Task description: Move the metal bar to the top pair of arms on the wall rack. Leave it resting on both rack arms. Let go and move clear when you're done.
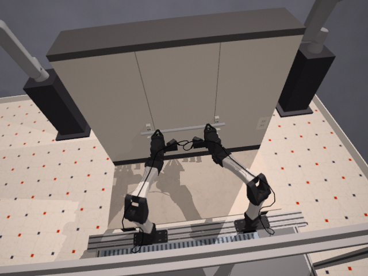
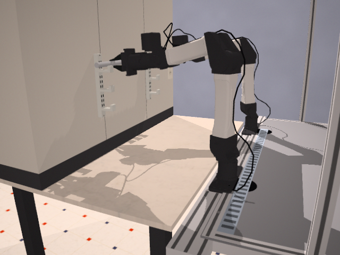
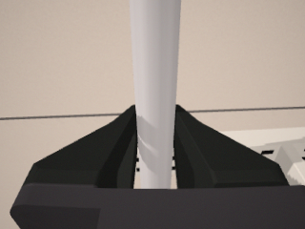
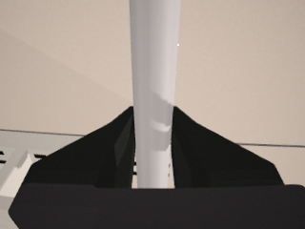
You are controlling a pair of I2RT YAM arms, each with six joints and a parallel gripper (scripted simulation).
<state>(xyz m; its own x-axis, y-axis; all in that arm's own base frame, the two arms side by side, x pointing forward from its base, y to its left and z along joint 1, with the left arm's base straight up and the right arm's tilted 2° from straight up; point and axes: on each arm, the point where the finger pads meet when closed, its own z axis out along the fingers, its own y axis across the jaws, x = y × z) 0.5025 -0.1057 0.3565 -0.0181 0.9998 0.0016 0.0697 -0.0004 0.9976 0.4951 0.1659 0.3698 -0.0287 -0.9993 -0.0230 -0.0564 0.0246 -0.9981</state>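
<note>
My left gripper is now 15 cm to the left of the metal bar. From my left hand the other things lie so: socket plate: 67 cm to the right, 8 cm below, 3 cm ahead; beige wall panel: 16 cm to the right, 15 cm ahead, 7 cm above; dark baseboard: 35 cm below, 16 cm to the right, 4 cm ahead.
</note>
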